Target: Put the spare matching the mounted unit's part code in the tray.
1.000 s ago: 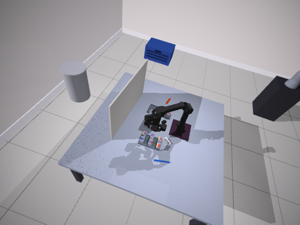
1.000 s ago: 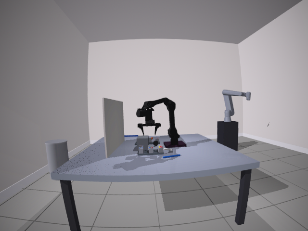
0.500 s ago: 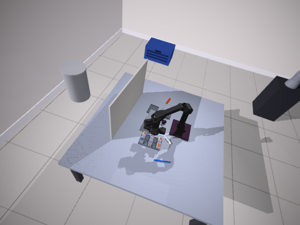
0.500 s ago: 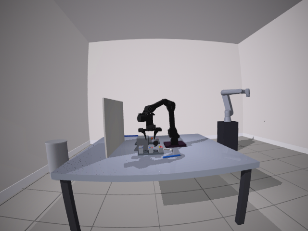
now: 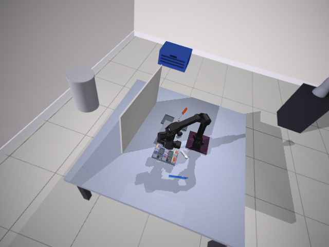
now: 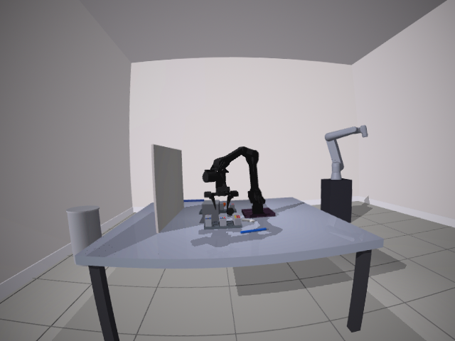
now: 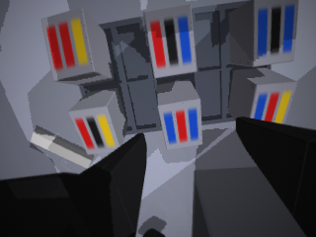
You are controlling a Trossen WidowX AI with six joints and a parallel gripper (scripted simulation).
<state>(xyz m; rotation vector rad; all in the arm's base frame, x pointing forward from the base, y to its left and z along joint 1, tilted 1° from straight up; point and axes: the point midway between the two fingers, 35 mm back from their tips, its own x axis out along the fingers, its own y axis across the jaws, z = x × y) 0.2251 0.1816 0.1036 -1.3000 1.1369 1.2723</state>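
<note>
The grey spare lies 40 mm below my gripper tip and 10 mm to the right of it. From my gripper tip the other things lie so: blue marker pen: 160 mm to the left, 160 mm behind, 80 mm below; white cable tie bundle: 150 mm behind, 80 mm below, 50 mm to the right; mounted unit: 170 mm to the right, 70 mm ahead, 40 mm below.
</note>
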